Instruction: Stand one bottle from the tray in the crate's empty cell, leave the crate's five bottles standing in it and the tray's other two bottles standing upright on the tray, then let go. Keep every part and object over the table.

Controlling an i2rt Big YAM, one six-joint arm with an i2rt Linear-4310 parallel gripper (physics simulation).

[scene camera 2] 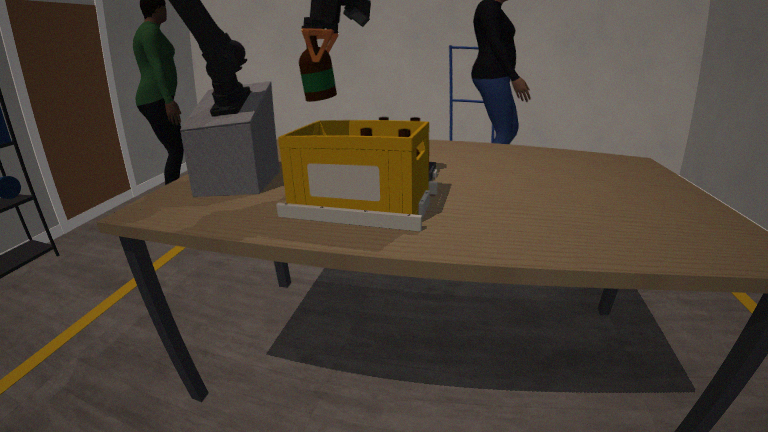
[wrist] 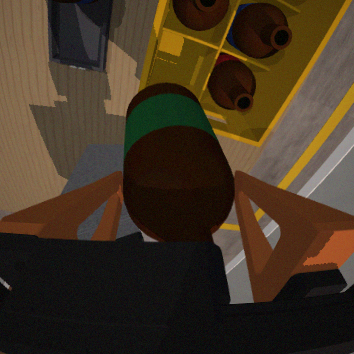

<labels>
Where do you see a blue-label bottle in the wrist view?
At 258, 36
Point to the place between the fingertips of my gripper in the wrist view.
178, 178
</labels>
